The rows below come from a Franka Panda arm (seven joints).
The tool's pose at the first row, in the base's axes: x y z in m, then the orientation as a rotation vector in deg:
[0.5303 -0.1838 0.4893 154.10 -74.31 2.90]
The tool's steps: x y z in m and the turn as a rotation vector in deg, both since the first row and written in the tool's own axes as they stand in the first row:
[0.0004 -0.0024 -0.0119 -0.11 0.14 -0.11]
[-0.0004 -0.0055 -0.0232 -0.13 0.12 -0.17]
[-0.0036 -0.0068 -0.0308 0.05 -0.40 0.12]
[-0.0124 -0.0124 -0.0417 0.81 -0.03 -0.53]
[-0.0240 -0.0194 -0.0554 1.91 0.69 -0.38]
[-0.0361 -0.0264 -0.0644 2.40 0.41 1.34]
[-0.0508 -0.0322 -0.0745 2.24 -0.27 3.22]
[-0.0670 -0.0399 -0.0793 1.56 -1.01 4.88]
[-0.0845 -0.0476 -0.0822 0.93 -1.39 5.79]
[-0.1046 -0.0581 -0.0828 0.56 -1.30 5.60]
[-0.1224 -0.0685 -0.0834 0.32 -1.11 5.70]
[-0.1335 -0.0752 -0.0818 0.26 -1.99 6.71]
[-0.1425 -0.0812 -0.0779 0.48 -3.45 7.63]
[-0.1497 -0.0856 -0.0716 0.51 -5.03 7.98]
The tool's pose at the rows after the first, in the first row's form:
[0.5329 -0.1808 0.5008 154.03 -74.09 3.00]
[0.5352 -0.1765 0.5115 154.05 -74.00 2.95]
[0.5345 -0.1721 0.5185 154.21 -74.60 2.41]
[0.5338 -0.1602 0.5277 155.12 -73.86 3.34]
[0.5325 -0.1448 0.5392 155.67 -74.20 5.06]
[0.5307 -0.1297 0.5461 155.07 -76.78 5.22]
[0.5264 -0.1132 0.5539 153.94 -79.47 4.41]
[0.5225 -0.0952 0.5561 152.51 -81.69 3.15]
[0.5177 -0.0765 0.5563 151.49 -82.79 2.32]
[0.5134 -0.0544 0.5536 151.29 -82.38 2.18]
[0.5104 -0.0341 0.5512 150.96 -82.37 2.28]
[0.5086 -0.0217 0.5477 150.50 -83.95 1.17]
[0.5075 -0.0116 0.5422 150.51 -85.67 -0.55]
[0.5062 -0.0043 0.5347 150.79 -86.61 -2.65]

